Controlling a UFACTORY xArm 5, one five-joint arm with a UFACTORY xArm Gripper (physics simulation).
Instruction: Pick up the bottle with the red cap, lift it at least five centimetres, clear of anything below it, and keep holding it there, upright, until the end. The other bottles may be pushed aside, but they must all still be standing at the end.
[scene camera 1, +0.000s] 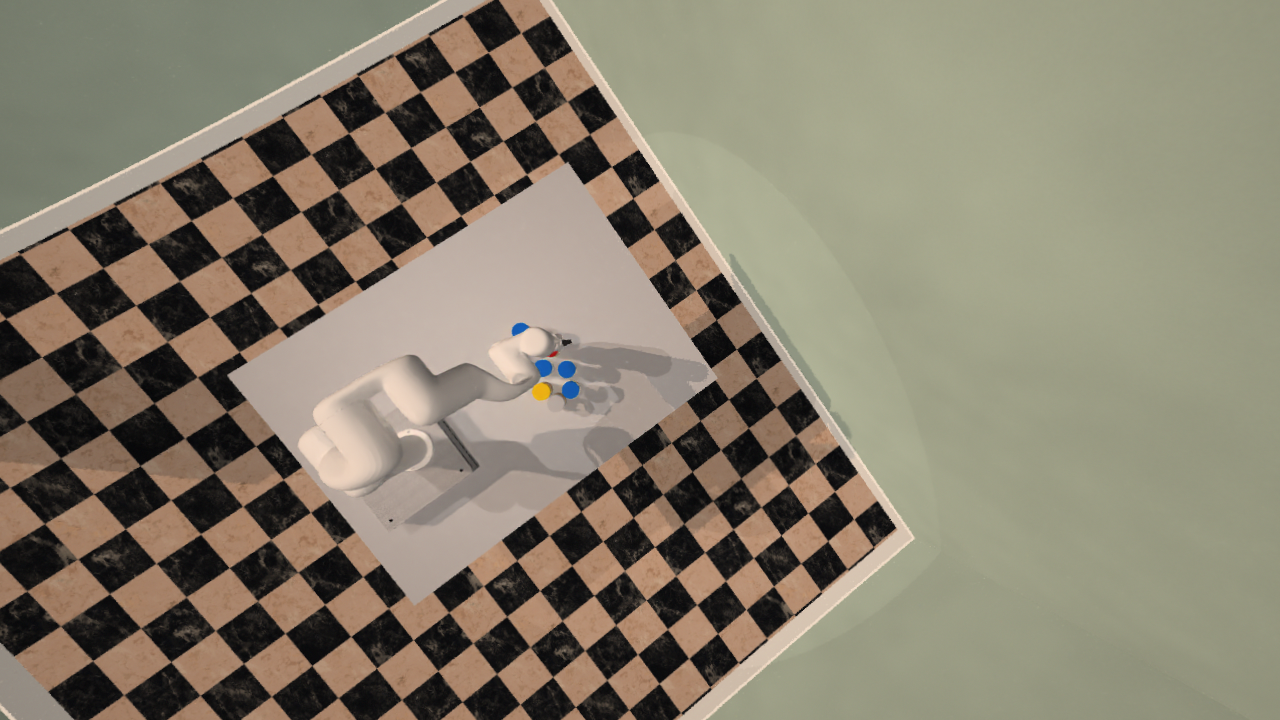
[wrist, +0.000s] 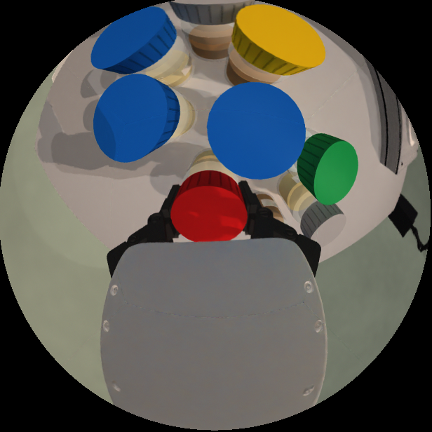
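Pixels of known places: arm's base, origin of its link: (scene camera 1: 412, 449).
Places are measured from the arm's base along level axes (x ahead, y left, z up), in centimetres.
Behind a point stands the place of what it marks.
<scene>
The bottle with the red cap (wrist: 209, 210) (scene camera 1: 553, 352) @(x 51.8, y -1.0, z 3.7 cm) is upright between the fingers; in scene camera 1 a sliver of its cap shows beside the wrist. My gripper (wrist: 210, 194) is shut on this bottle, one black finger on each side at the cap. Most of its body is hidden under the cap. I cannot tell whether its base touches the table. Close by in the wrist view, a bottle with a blue cap (wrist: 256, 131) stands just beyond it and another blue-capped bottle (wrist: 135, 118) stands beyond to the left.
A green-capped bottle (wrist: 336, 172) and a grey-capped bottle (wrist: 325, 224) stand to the right in the wrist view. Farther off stand a yellow-capped bottle (wrist: 280, 37) (scene camera 1: 541, 391) @(x 41.7, y -8.7, z 3.7 cm), another blue-capped bottle (wrist: 132, 42) and a grey-capped one (wrist: 212, 11). A blue cap (scene camera 1: 520, 330) @(x 47.8, y 10.4, z 3.8 cm) shows behind the wrist.
</scene>
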